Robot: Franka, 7 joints.
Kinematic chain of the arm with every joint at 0, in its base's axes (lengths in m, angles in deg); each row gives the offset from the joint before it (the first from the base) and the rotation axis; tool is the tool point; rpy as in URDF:
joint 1: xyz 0 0 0.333 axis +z
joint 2: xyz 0 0 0 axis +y
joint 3: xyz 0 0 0.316 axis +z
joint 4: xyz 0.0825 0 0 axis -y
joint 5: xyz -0.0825 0 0.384 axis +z
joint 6: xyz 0 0 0 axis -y
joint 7: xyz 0.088 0 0 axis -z
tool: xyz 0 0 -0.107 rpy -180 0 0
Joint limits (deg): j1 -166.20..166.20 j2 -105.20..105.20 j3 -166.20..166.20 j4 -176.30..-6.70 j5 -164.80..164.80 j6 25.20..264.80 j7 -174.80..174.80
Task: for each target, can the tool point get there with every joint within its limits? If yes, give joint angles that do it. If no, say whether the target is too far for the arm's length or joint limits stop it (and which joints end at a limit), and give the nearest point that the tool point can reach.
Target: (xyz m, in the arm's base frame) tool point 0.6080 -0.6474 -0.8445
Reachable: no: too far | nearest point 0.3801 -0.4048 -0.2859 | short by 0.650 m
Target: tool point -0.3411 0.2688 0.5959
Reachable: yes | joints 43.58 -70.56 78.17 -123.39 95.45 217.64 -0.45
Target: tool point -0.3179 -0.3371 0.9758
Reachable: yes | joints 89.20 -9.44 125.60 -65.22 -2.64 208.77 -87.06
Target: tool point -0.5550 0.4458 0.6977
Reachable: yes | joints -14.14 -27.53 136.73 -65.05 107.86 112.66 -47.56
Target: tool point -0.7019 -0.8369 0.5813
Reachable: no: too far | nearest point -0.5376 -0.6410 0.5232 | short by 0.262 m
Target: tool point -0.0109 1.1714 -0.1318
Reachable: no: too far | nearest point -0.0074 0.7974 0.0166 | short by 0.402 m
